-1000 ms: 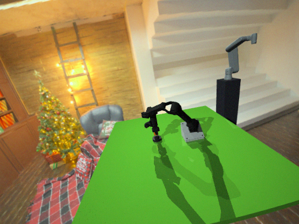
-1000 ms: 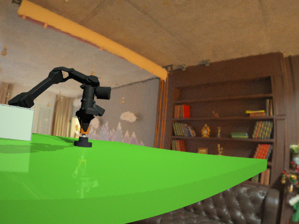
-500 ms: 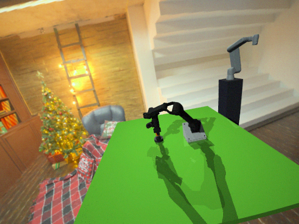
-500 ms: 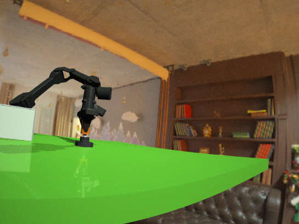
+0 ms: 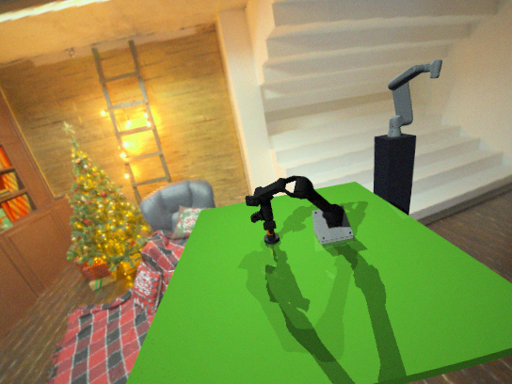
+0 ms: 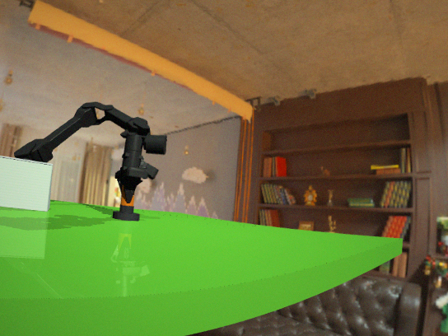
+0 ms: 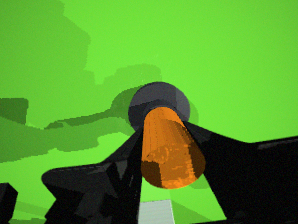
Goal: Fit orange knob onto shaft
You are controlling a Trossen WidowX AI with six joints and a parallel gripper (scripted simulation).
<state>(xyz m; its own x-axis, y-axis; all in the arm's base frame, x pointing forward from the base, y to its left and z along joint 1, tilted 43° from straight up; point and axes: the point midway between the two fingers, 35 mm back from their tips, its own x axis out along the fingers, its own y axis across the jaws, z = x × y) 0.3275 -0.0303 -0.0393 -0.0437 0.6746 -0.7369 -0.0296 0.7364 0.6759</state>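
Now: the dark round pedestal 20 mm below my gripper tip. The rest, counted from my gripper tip: orange knob: 30 mm above.
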